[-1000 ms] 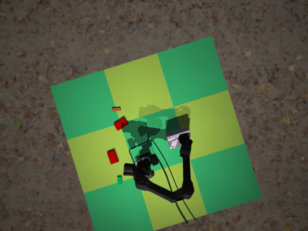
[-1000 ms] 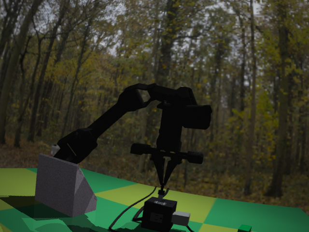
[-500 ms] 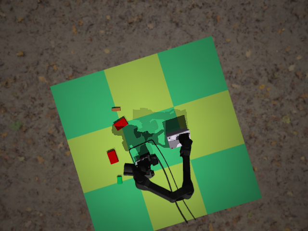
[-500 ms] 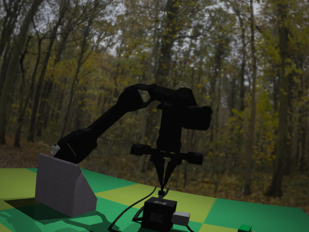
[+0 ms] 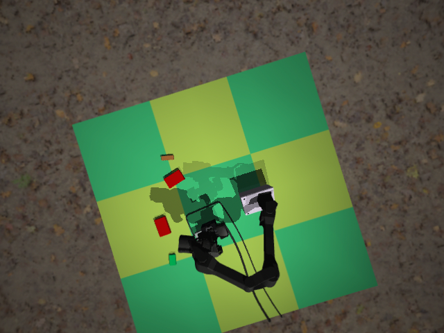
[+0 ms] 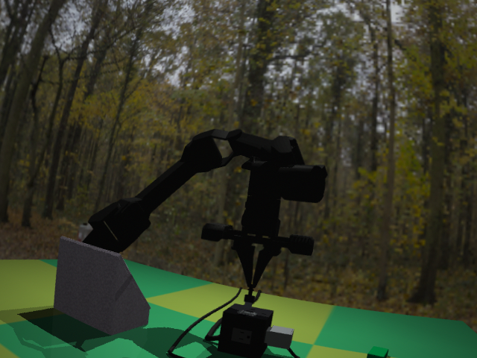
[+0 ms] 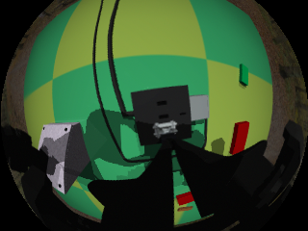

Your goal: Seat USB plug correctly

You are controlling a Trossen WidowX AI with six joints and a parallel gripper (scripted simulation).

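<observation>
Now: gripper tip 20 mm above the dark USB plug. From my gripper tip the other things lie so: green block 230 mm ahead, 140 mm to the left, 120 mm below; then brown block 400 mm to the right, 160 mm ahead, 120 mm below; then light USB socket 50 mm below.
</observation>
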